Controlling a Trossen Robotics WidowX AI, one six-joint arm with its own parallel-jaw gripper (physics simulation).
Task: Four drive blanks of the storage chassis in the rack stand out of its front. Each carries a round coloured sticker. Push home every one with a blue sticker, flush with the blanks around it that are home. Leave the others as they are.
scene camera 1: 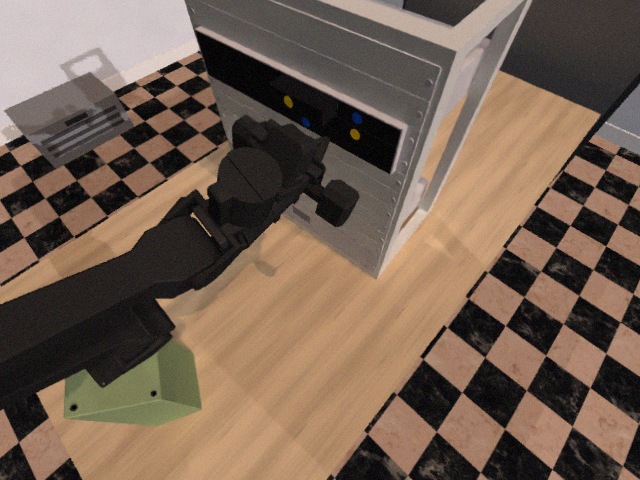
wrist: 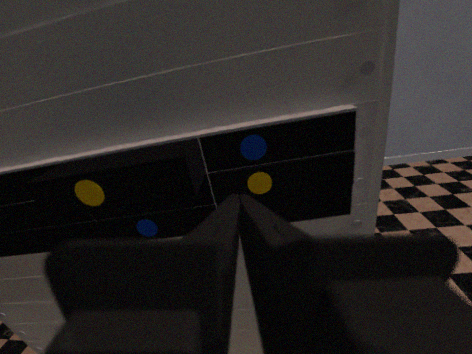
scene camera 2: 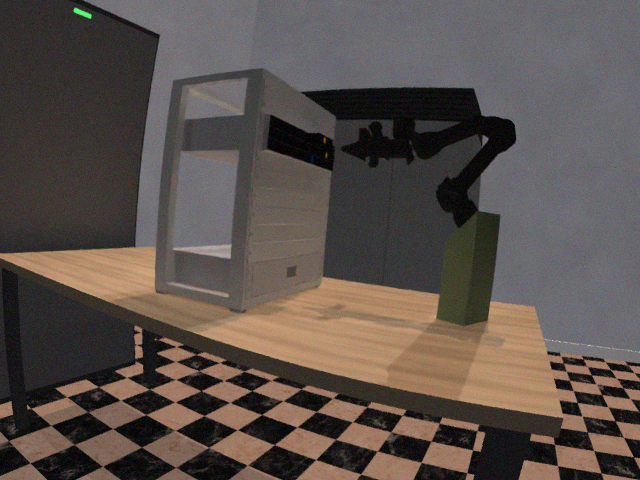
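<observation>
The chassis front is a black band [scene camera 1: 242, 72] [scene camera 2: 289, 136] in the rack. In the wrist view, a blue sticker [wrist: 253, 147] [scene camera 1: 356, 118] is at upper right, with a yellow sticker [wrist: 259, 183] [scene camera 1: 354, 134] directly below. Further left, another yellow sticker [wrist: 89, 193] [scene camera 1: 288, 101] is on a blank that clearly stands out. A smaller-looking blue sticker [wrist: 147, 228] [scene camera 1: 305, 121] is below it, farther back. How far the right-hand blanks stand out is hard to tell. My gripper [wrist: 238, 202] [scene camera 2: 344, 148] is shut and empty, its tips apart from the front.
The grey rack [scene camera 1: 413, 28] [scene camera 2: 253, 98] stands on the wooden table [scene camera 1: 310, 310] [scene camera 2: 361, 351]. My arm comes from a green pedestal [scene camera 1: 175, 382] [scene camera 2: 467, 273]. Grey panels lie above and below the black band. A grey unit [scene camera 1: 67, 113] shows at the left, and a dark cabinet [scene camera 2: 67, 139] stands behind the rack.
</observation>
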